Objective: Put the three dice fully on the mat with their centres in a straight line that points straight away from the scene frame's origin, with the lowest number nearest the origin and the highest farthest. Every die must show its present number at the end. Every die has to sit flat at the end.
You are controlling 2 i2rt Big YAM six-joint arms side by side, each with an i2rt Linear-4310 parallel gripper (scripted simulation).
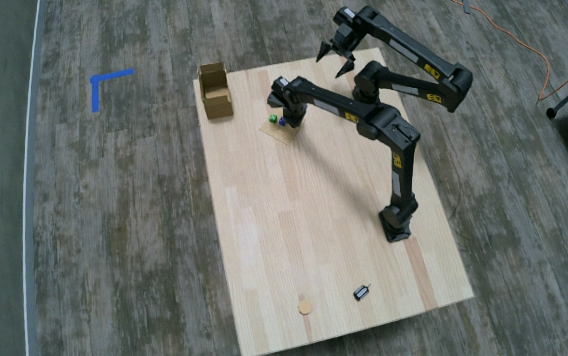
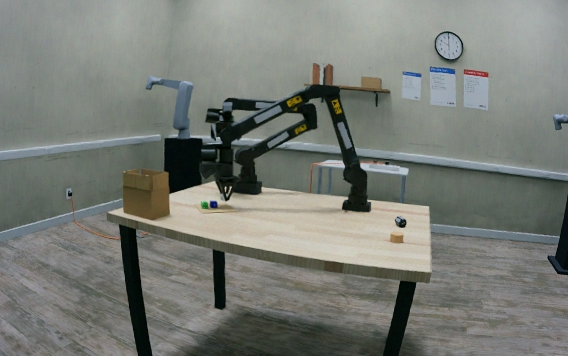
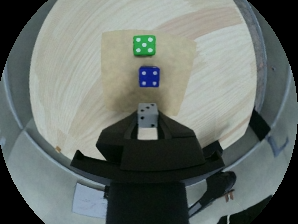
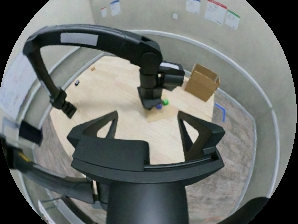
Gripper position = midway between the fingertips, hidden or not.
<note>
In view: my left gripper (image 3: pixel 147 113), my right gripper (image 4: pixel 147 113), a tan mat (image 3: pixel 174 56) and a cardboard box (image 2: pixel 139 199).
The cardboard box shows as well in image 1 (image 1: pixel 215 83) and in image 4 (image 4: pixel 199 85). Image 3 does not show the cardboard box: it is out of frame.
</note>
